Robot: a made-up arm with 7 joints. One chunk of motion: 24 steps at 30 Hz.
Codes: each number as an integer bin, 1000 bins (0 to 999) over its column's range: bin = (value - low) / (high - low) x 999, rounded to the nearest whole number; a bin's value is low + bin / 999 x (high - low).
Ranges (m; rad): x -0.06..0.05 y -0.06..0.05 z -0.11..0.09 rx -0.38..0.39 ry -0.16..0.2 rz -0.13..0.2
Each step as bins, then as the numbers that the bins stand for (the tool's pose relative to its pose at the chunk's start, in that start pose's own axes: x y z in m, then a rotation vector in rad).
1 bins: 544 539 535 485 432 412
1 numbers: -0.0001 -0.0007 -0.0029 -0.0062 -0.0043 0.0061
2 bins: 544 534 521 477 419 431
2 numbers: -0.0001 -0.0012 -0.0057 -0.0123 -0.0090 0.0124
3 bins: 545 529 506 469 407 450
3 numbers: 0.0000 -0.0018 -0.0087 -0.0185 -0.0133 0.0186
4 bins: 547 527 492 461 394 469
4 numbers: 0.0002 -0.0020 -0.0115 -0.0247 -0.0180 0.0249
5 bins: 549 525 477 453 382 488
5 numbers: 0.0005 -0.0022 -0.0145 -0.0308 -0.0223 0.0312
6 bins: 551 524 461 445 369 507
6 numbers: 0.0007 -0.0023 -0.0177 -0.0370 -0.0270 0.0375
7 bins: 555 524 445 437 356 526
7 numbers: 0.0011 -0.0023 -0.0209 -0.0432 -0.0317 0.0438
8 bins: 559 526 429 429 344 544
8 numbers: 0.0016 -0.0021 -0.0241 -0.0493 -0.0360 0.0497
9 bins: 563 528 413 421 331 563
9 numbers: 0.0020 -0.0019 -0.0273 -0.0555 -0.0407 0.0560
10 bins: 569 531 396 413 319 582
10 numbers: 0.0027 -0.0015 -0.0307 -0.0617 -0.0450 0.0623
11 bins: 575 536 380 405 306 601
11 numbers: 0.0033 -0.0010 -0.0339 -0.0678 -0.0497 0.0685
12 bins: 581 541 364 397 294 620
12 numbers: 0.0040 -0.0004 -0.0371 -0.0740 -0.0541 0.0748
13 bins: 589 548 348 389 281 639
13 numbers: 0.0049 0.0003 -0.0403 -0.0802 -0.0587 0.0811
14 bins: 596 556 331 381 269 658
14 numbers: 0.0056 0.0012 -0.0437 -0.0863 -0.0631 0.0874
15 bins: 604 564 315 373 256 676
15 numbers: 0.0065 0.0021 -0.0469 -0.0925 -0.0677 0.0933
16 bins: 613 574 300 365 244 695
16 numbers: 0.0075 0.0032 -0.0499 -0.0987 -0.0721 0.0996
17 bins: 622 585 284 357 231 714
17 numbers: 0.0085 0.0044 -0.0531 -0.1048 -0.0768 0.1059
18 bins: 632 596 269 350 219 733
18 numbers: 0.0096 0.0056 -0.0561 -0.1102 -0.0811 0.1121
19 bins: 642 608 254 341 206 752
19 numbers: 0.0107 0.0069 -0.0591 -0.1172 -0.0858 0.1184
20 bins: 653 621 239 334 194 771
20 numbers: 0.0119 0.0084 -0.0622 -0.1226 -0.0901 0.1247
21 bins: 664 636 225 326 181 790
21 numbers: 0.0131 0.0100 -0.0650 -0.1287 -0.0948 0.1310
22 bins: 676 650 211 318 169 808
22 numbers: 0.0144 0.0116 -0.0678 -0.1349 -0.0991 0.1369
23 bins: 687 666 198 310 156 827
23 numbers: 0.0156 0.0133 -0.0704 -0.1411 -0.1038 0.1432
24 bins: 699 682 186 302 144 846
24 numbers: 0.0170 0.0151 -0.0728 -0.1472 -0.1081 0.1495
